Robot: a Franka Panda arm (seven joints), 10 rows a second.
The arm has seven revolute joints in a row. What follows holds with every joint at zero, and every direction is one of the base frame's.
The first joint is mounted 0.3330 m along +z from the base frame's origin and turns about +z.
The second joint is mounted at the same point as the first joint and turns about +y.
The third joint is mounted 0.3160 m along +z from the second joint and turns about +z.
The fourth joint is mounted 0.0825 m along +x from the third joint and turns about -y.
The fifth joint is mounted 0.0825 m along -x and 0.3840 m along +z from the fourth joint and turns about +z.
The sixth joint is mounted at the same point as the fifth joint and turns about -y.
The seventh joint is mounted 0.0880 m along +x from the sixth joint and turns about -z.
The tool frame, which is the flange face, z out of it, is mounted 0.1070 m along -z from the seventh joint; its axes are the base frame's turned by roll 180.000, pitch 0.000 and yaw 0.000 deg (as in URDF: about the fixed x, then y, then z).
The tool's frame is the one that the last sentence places.
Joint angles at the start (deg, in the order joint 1, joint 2, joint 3, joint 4, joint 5, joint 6, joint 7):
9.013, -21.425, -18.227, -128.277, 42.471, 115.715, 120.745
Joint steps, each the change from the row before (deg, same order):
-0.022, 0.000, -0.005, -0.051, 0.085, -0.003, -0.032
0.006, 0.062, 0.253, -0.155, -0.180, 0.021, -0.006
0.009, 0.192, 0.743, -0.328, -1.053, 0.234, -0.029
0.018, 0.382, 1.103, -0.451, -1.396, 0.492, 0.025
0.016, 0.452, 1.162, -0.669, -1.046, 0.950, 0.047
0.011, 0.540, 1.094, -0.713, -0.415, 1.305, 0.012
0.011, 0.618, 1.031, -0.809, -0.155, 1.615, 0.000
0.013, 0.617, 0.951, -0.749, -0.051, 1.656, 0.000
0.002, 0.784, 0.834, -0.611, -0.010, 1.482, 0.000
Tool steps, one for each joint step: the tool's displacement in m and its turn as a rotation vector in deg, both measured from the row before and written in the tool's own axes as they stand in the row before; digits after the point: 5 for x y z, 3 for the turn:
0.00034, -0.00015, 0.00017, -0.051, -0.043, 0.055
0.00029, 0.00093, 0.00276, -0.066, 0.412, -0.157
0.00040, 0.00226, 0.00704, 0.260, 1.448, -0.774
0.00012, 0.00293, 0.01061, 0.420, 1.987, -1.008
0.00042, 0.00240, 0.01196, 0.500, 1.689, -0.755
0.00017, 0.00154, 0.01186, 0.483, 1.074, -0.406
0.00072, 0.00065, 0.01216, 0.571, 0.807, -0.176
0.00066, 0.00046, 0.01123, 0.610, 0.628, -0.116
0.00094, -0.00041, 0.01116, 0.492, 0.667, 0.008

